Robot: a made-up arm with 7 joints. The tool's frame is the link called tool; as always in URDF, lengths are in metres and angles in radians.
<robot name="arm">
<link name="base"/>
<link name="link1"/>
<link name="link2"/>
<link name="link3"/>
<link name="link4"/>
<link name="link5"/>
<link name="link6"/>
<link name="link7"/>
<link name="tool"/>
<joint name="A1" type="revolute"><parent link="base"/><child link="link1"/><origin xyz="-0.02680 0.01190 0.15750"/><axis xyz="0 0.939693 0.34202"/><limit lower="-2.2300" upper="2.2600" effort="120" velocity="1.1"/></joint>
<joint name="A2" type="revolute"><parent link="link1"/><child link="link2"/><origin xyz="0.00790 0.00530 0.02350"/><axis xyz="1 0 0"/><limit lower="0.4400" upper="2.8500" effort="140" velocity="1.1"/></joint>
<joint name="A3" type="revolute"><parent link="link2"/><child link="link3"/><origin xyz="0.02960 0.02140 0.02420"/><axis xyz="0 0 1"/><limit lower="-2.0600" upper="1.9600" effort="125" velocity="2.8"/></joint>
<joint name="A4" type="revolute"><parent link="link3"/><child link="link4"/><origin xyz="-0.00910 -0.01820 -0.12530"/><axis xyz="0 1 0"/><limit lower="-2.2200" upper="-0.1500" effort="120" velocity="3.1"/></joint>
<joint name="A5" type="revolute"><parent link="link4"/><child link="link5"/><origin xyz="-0.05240 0.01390 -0.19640"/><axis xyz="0 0 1"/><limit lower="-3.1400" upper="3.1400" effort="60" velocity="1.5"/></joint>
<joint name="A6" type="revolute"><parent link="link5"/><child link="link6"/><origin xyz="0.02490 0.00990 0.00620"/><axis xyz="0 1 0"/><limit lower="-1.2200" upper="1.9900" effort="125" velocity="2"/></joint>
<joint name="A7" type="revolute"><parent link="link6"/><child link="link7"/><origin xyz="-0.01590 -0.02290 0.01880"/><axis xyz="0 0 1"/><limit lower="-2.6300" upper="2.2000" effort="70" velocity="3.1"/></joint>
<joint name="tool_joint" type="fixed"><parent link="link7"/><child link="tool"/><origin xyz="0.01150 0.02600 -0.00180" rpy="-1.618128 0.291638 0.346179"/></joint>
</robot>
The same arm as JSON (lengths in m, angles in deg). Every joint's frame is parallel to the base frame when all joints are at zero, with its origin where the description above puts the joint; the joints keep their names.
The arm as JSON. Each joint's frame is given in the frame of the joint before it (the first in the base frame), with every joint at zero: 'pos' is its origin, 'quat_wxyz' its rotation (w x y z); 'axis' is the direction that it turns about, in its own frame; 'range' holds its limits. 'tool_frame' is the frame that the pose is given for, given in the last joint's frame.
{
  "length_unit": "m",
  "angle_unit": "deg",
  "joints": [
    {
      "joint": "A1",
      "pos": [
        -0.0268,
        0.0119,
        0.1575
      ],
      "quat_wxyz": [
        1.0,
        0.0,
        0.0,
        0.0
      ],
      "axis": [
        0.0,
        0.9397,
        0.342
      ],
      "range": [
        -127.77,
        129.49
      ]
    },
    {
      "joint": "A2",
      "pos": [
        0.0079,
        0.0053,
        0.0235
      ],
      "quat_wxyz": [
        1.0,
        0.0,
        0.0,
        0.0
      ],
      "axis": "+x",
      "range": [
        25.21,
        163.29
      ]
    },
    {
      "joint": "A3",
      "pos": [
        0.0296,
        0.0214,
        0.0242
      ],
      "quat_wxyz": [
        1.0,
        0.0,
        0.0,
        0.0
      ],
      "axis": "+z",
      "range": [
        -118.03,
        112.3
      ]
    },
    {
      "joint": "A4",
      "pos": [
        -0.0091,
        -0.0182,
        -0.1253
      ],
      "quat_wxyz": [
        1.0,
        0.0,
        0.0,
        0.0
      ],
      "axis": "+y",
      "range": [
        -127.2,
        -8.59
      ]
    },
    {
      "joint": "A5",
      "pos": [
        -0.0524,
        0.0139,
        -0.1964
      ],
      "quat_wxyz": [
        1.0,
        0.0,
        0.0,
        0.0
      ],
      "axis": "+z",
      "range": [
        -179.91,
        179.91
      ]
    },
    {
      "joint": "A6",
      "pos": [
        0.0249,
        0.0099,
        0.0062
      ],
      "quat_wxyz": [
        1.0,
        0.0,
        0.0,
        0.0
      ],
      "axis": "+y",
      "range": [
        -69.9,
        114.02
      ]
    },
    {
      "joint": "A7",
      "pos": [
        -0.0159,
        -0.0229,
        0.0188
      ],
      "quat_wxyz": [
        1.0,
        0.0,
        0.0,
        0.0
      ],
      "axis": "+z",
      "range": [
        -150.69,
        126.05
      ]
    }
  ],
  "tool_frame": {
    "pos": [
      0.0115,
      0.026,
      -0.0018
    ],
    "quat_wxyz": [
      0.654539,
      -0.722535,
      -0.024522,
      0.221181
    ]
  }
}

